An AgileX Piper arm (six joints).
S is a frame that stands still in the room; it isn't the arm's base.
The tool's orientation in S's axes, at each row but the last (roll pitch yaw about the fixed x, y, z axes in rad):
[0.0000, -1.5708, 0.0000]
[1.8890, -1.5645, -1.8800]
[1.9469, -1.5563, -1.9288]
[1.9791, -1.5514, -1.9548]
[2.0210, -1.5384, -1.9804]
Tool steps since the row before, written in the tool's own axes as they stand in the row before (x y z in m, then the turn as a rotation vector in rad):
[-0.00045, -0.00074, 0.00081, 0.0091, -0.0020, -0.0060]
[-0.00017, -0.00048, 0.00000, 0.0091, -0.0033, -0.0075]
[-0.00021, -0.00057, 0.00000, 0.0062, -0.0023, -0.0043]
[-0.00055, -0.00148, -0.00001, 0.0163, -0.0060, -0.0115]
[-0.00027, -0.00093, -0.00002, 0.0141, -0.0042, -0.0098]
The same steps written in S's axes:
[-0.00081, -0.00074, -0.00045, 0.0060, -0.0020, 0.0091]
[0.00000, -0.00048, -0.00017, 0.0075, -0.0033, 0.0091]
[0.00001, -0.00057, -0.00022, 0.0043, -0.0023, 0.0062]
[0.00005, -0.00147, -0.00058, 0.0115, -0.0060, 0.0163]
[0.00006, -0.00092, -0.00030, 0.0098, -0.0042, 0.0141]

